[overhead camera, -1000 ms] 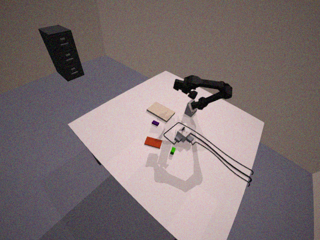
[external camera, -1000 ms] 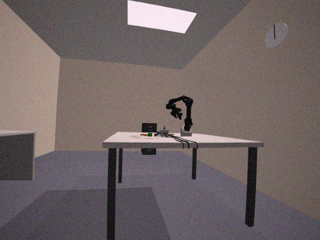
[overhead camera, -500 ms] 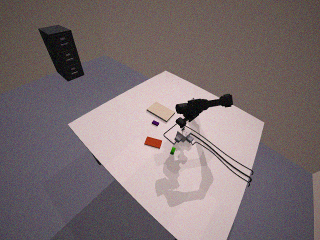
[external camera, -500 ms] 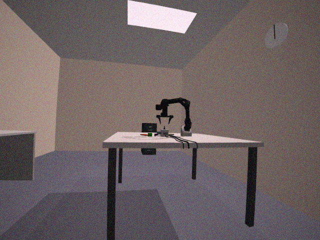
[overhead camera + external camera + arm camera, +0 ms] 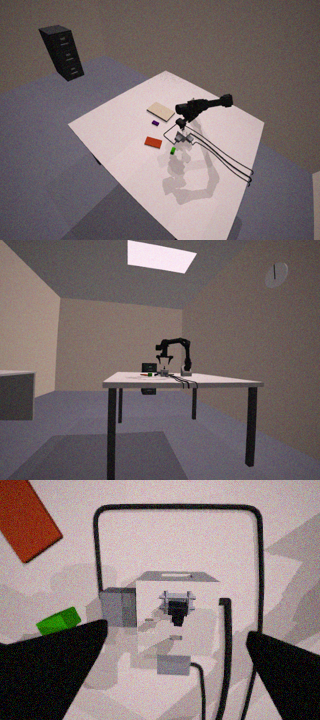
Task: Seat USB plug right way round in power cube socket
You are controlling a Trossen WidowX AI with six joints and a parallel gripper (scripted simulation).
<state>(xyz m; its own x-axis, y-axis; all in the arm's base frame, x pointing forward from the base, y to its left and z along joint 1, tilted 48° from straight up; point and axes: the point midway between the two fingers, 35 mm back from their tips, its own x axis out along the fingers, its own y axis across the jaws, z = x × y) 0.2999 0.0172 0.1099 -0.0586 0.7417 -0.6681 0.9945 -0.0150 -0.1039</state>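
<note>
The grey USB plug is 40 mm below my gripper tip. The rest, counted from my gripper tip: orange slab (200 mm ahead, 120 mm below, 110 mm to the right); purple block (220 mm to the right, 120 mm below, 60 mm ahead); green block (160 mm ahead, 110 mm below, 40 mm to the left).
</note>
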